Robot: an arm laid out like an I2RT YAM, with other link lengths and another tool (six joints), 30 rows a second.
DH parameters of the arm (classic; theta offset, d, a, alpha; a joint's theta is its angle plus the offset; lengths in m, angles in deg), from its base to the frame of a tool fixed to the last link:
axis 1: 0 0.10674 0.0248 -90
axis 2: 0 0 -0.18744 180
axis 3: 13.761 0 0.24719 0
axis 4: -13.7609 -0.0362 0.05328 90
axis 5: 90 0.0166 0 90
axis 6: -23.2 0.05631 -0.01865 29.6
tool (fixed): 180 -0.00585 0 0
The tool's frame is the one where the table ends.
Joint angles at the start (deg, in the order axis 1, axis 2, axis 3, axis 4, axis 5, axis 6): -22.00, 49.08, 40.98, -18.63, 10.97, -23.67
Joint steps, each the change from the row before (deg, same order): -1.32, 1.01, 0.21, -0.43, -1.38, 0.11; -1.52, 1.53, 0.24, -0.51, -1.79, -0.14; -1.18, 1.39, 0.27, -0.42, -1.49, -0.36; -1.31, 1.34, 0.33, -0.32, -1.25, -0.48; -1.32, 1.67, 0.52, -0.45, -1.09, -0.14; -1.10, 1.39, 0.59, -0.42, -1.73, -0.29; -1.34, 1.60, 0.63, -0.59, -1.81, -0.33; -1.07, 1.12, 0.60, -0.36, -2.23, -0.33; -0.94, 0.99, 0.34, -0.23, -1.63, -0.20; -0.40, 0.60, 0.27, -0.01, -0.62, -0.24
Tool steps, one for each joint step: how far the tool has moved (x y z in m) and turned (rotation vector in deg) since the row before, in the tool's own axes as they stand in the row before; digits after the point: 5 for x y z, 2 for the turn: -0.00100, -0.00504, 0.00152, 0.75, 0.72, 0.97; -0.00038, -0.00674, 0.00228, 0.96, 1.32, 1.11; -0.00030, -0.00548, 0.00202, 0.74, 1.28, 0.78; -0.00144, -0.00562, 0.00184, 0.84, 0.94, 0.62; -0.00160, -0.00596, 0.00228, 1.12, 0.83, 1.00; -0.00155, -0.00389, 0.00193, 0.22, 1.16, 0.97; -0.00192, -0.00513, 0.00187, 0.50, 1.24, 1.19; -0.00202, -0.00267, 0.00133, -0.46, 1.20, 1.06; -0.00142, -0.00326, 0.00108, -0.11, 0.86, 0.97; -0.00102, -0.00145, 0.00084, -0.02, 0.37, 0.25
